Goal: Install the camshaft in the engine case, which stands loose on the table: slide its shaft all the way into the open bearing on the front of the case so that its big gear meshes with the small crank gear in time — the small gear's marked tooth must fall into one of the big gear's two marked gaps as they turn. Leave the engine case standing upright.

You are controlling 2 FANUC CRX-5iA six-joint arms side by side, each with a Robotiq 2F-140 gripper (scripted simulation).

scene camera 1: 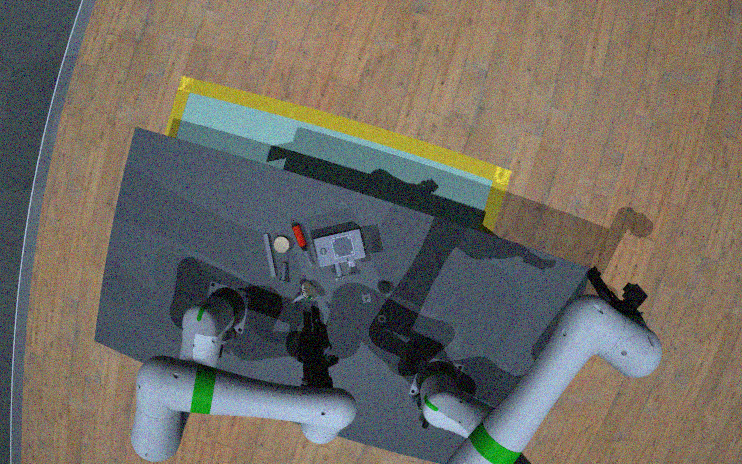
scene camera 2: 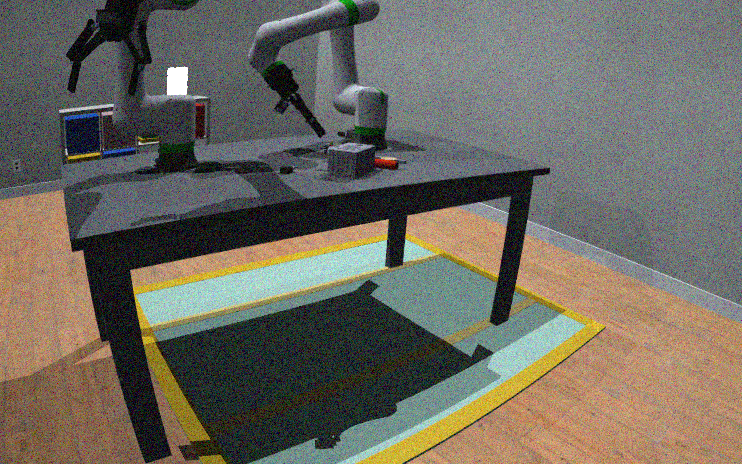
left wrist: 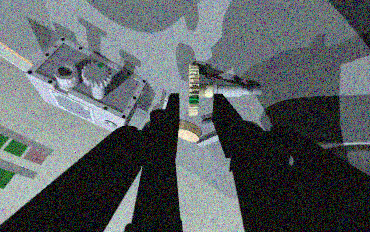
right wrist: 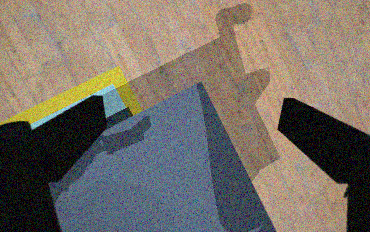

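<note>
Left gripper (scene camera 1: 311, 309), (scene camera 2: 322, 134), (left wrist: 196, 107). Right gripper (right wrist: 193, 113), (scene camera 2: 100, 92). Camshaft (left wrist: 195, 90); out of frame in the right wrist view.
</note>
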